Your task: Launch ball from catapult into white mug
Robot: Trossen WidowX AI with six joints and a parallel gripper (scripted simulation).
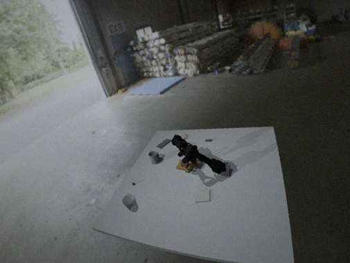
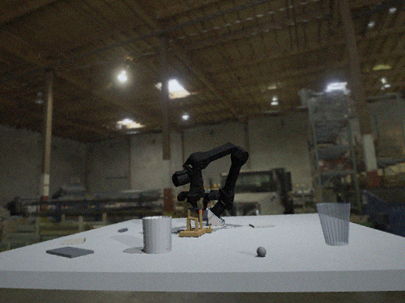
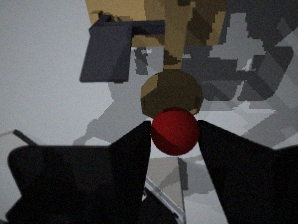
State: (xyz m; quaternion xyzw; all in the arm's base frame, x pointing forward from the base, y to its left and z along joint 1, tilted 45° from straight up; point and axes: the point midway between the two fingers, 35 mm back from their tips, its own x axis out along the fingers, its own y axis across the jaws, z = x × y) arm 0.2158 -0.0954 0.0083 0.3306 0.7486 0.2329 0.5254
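Right now my gripper tip is 70 mm short of the small wooden catapult and 30 mm above it. From my gripper tip the other things lie so: red ball: 10 mm above; then small dark block: 70 mm behind, 390 mm to the right, 70 mm below; then pale flat tile: 80 mm behind, 280 mm to the left, 70 mm below.
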